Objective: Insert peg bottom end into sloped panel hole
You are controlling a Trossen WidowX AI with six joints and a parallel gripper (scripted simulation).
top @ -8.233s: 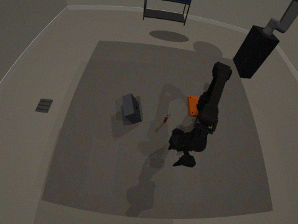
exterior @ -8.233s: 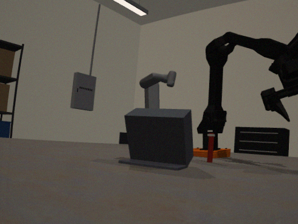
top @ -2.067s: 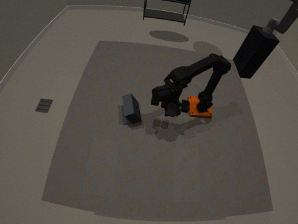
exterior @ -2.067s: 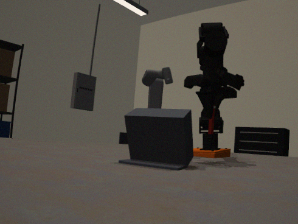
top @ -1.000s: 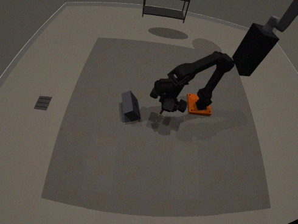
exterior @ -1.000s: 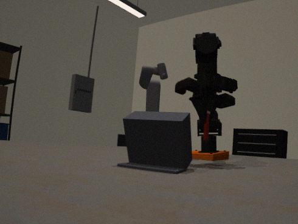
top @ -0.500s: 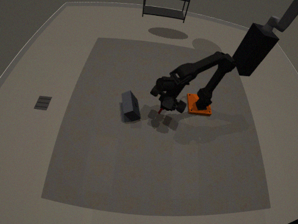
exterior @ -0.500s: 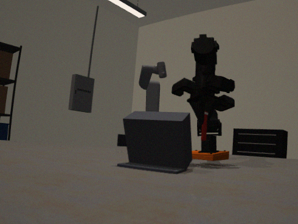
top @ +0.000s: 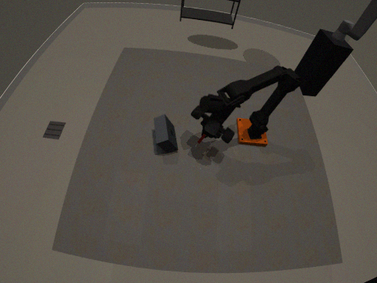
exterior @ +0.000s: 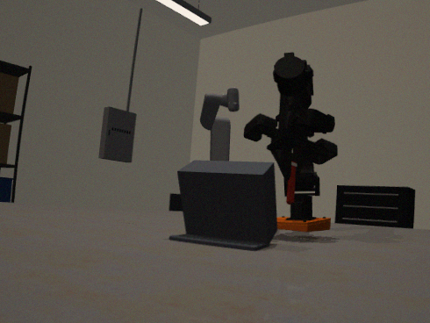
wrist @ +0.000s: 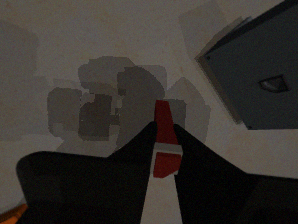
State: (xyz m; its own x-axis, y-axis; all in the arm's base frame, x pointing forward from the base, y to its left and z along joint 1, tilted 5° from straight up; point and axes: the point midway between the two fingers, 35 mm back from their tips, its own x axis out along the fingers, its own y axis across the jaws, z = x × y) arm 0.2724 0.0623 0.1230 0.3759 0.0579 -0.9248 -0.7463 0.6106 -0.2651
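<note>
Right now the sloped panel is 16 cm ahead of my gripper tip, 4 cm to the right of it and 4 cm below it. From my gripper tip the other things lie so: red peg: 1 cm behind, 1 cm above.
</note>
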